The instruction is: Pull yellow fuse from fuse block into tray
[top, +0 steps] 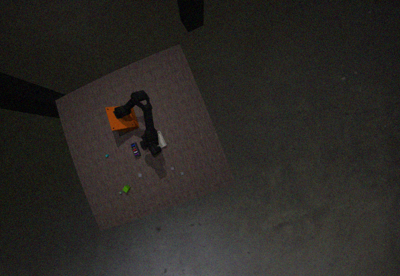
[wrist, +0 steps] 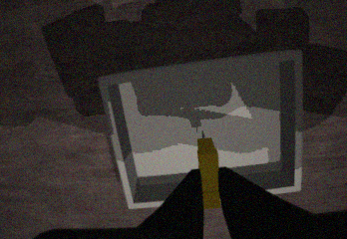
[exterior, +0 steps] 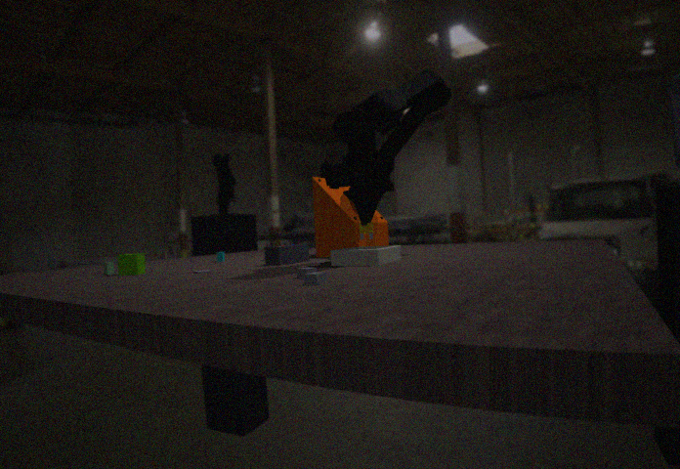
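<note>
My gripper tip is 7 cm above the white tray.
</note>
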